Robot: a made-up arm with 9 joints. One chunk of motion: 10 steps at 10 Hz.
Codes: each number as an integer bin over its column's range. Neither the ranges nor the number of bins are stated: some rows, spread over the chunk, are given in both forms.
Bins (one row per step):
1: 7 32 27 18 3 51
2: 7 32 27 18 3 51
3: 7 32 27 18 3 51
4: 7 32 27 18 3 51
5: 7 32 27 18 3 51
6: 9 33 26 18 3 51
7: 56 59 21 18 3 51
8: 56 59 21 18 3 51
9: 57 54 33 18 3 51
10: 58 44 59 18 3 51
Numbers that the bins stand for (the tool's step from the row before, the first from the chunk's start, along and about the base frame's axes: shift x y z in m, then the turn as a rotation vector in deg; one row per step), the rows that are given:
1: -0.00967 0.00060 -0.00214 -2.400 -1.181 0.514
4: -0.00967 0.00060 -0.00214 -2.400 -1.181 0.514
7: 0.00667 0.00617 -0.00367 -2.400 -1.181 0.514
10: 0.00733 0.00308 0.00598 -2.400 -1.181 0.514
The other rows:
2: -0.00967 0.00060 -0.00214 -2.400 -1.181 0.514
3: -0.00967 0.00060 -0.00214 -2.400 -1.181 0.514
5: -0.00967 0.00060 -0.00214 -2.400 -1.181 0.514
6: -0.00900 0.00081 -0.00240 -2.400 -1.181 0.514
8: 0.00667 0.00617 -0.00367 -2.400 -1.181 0.514
9: 0.00700 0.00514 -0.00062 -2.400 -1.181 0.514

